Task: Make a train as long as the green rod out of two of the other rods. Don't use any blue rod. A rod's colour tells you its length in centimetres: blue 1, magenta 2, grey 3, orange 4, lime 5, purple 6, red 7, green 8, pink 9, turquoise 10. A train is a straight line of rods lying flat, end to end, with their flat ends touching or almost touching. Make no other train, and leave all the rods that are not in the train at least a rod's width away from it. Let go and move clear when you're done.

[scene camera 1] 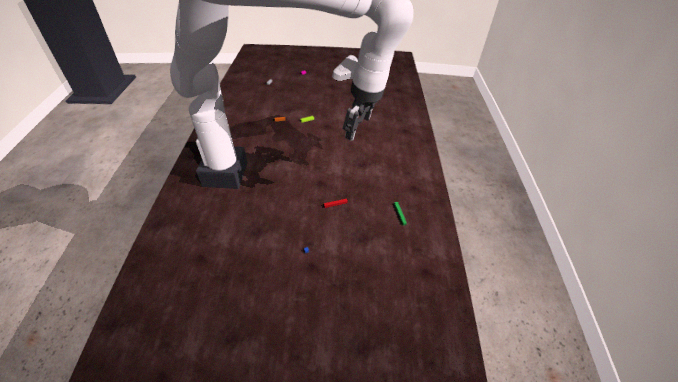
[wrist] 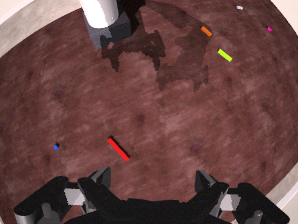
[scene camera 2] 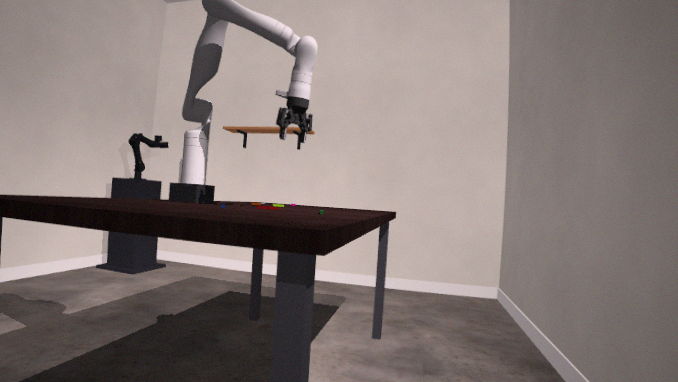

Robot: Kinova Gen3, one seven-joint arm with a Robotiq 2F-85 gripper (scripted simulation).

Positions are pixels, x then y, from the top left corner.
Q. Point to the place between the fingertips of my gripper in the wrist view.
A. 153,179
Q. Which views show my gripper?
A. Scene camera 1, the wrist view and scene camera 2: all of them.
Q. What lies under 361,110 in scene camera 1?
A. My gripper.
